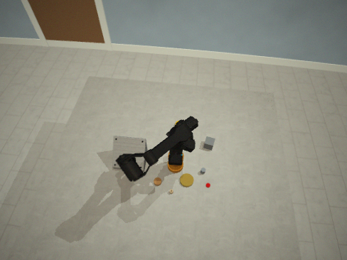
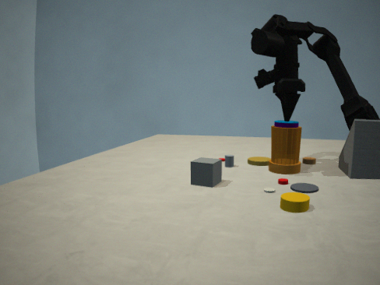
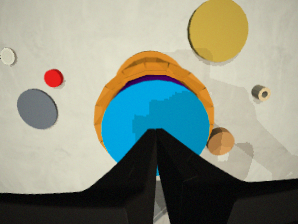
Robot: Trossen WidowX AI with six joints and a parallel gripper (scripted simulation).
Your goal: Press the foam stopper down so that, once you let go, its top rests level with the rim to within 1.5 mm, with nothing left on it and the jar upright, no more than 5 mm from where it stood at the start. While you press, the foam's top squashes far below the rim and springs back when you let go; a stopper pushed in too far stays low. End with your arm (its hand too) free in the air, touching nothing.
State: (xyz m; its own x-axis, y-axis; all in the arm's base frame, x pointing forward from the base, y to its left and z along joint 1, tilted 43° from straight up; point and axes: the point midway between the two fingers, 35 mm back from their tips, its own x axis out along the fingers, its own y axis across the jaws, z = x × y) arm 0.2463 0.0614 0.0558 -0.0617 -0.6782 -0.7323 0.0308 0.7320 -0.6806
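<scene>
Right now my hand is 50 mm above the blue foam stopper. Round my hand: red disc (160 mm below, 120 mm to the left, 20 mm ahead); brown disc (150 mm below, 100 mm to the right, 90 mm behind); mustard disc (150 mm below, 80 mm to the right, 60 mm ahead).
</scene>
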